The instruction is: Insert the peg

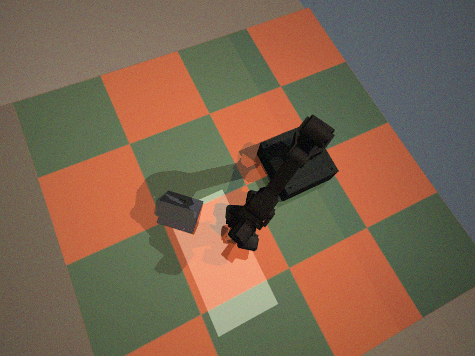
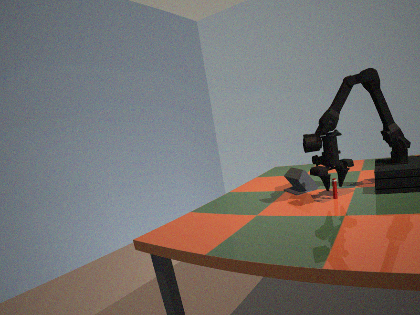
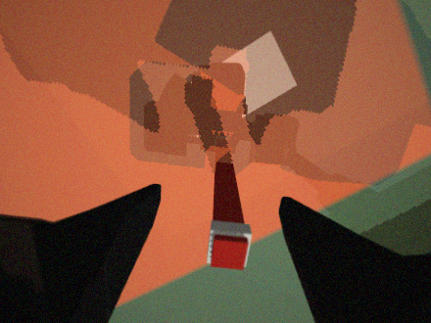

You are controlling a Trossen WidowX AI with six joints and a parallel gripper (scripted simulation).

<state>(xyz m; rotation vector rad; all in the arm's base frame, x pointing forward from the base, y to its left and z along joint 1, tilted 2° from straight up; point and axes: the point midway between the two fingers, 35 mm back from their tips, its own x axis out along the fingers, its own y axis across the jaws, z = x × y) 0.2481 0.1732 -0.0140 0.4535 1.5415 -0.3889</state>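
The red square peg lies 20 mm above my gripper tip. The rest, counted from my gripper tip: grey sloped panel (200 mm ahead, 130 mm to the right).
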